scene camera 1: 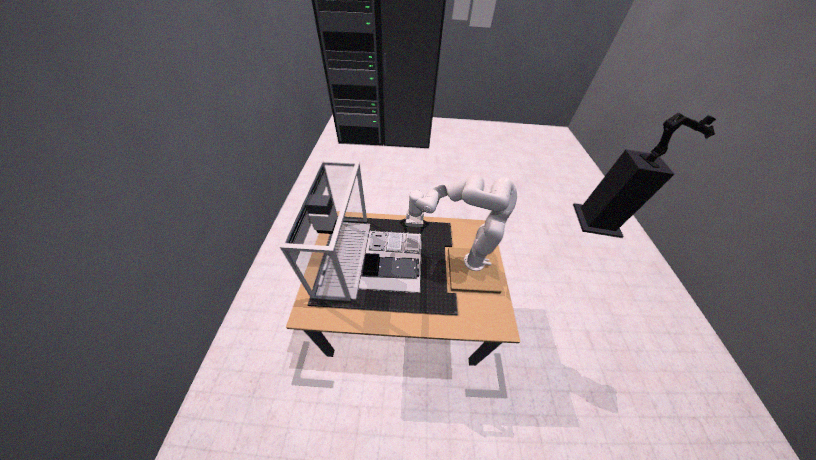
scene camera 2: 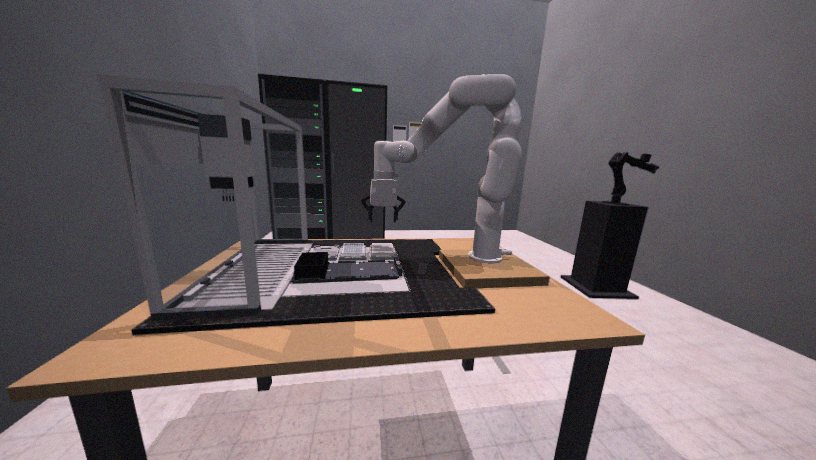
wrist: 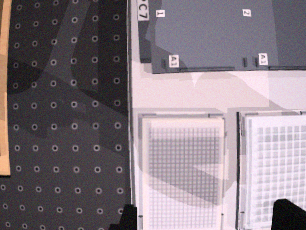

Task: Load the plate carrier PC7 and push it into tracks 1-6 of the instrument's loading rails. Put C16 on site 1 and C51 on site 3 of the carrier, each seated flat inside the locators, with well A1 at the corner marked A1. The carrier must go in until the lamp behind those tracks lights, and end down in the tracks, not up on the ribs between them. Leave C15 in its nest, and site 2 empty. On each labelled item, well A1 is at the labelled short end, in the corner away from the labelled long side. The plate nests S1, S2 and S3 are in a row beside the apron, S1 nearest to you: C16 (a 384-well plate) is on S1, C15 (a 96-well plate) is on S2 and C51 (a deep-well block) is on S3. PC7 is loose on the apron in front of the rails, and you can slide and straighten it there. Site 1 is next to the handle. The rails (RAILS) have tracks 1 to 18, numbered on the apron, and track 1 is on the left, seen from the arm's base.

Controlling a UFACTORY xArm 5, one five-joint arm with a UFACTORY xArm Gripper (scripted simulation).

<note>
In view: a carrier PC7 [scene camera 2: 373, 269].
The carrier PC7 is seen too in scene camera 1 [scene camera 1: 390, 267] and in the wrist view [wrist: 178, 43].
</note>
